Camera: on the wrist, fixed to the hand. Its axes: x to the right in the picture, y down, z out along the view.
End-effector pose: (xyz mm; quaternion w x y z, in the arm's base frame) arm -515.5 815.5 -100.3 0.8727 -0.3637 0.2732 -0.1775
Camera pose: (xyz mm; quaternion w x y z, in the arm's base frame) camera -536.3 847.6 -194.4 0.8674 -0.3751 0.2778 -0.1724
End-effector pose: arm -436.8 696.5 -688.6 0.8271 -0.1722 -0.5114 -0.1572
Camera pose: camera -358.4 752.5 -720.6 0.8257 -0.1847 -0.5074 -0.1629
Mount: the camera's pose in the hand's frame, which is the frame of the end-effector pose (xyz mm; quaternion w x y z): 0.0 88.1 -50.5 0.9999 -0.0141 0.0016 0.0021
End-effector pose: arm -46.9 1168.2 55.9 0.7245 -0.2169 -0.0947 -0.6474
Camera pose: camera 32.1 1152.1 -5.8 0.7229 -0.2263 -0.0839 -0.6475
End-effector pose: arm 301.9 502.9 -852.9 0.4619 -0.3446 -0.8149 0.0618
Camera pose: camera 386.5 558.4 -861.3 0.4582 -0.3529 -0.8142 0.0507
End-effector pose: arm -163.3 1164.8 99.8 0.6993 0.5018 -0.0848 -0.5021
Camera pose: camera -77.5 1195.3 144.8 0.7075 0.4925 -0.0776 -0.5009
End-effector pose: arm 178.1 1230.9 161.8 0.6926 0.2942 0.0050 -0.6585
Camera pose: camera 277.9 1248.3 155.4 0.6981 0.2855 0.0148 -0.6565
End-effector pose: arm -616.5 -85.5 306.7 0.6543 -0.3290 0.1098 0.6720
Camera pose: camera -685.3 -125.2 243.4 0.6480 -0.3390 0.1021 0.6743
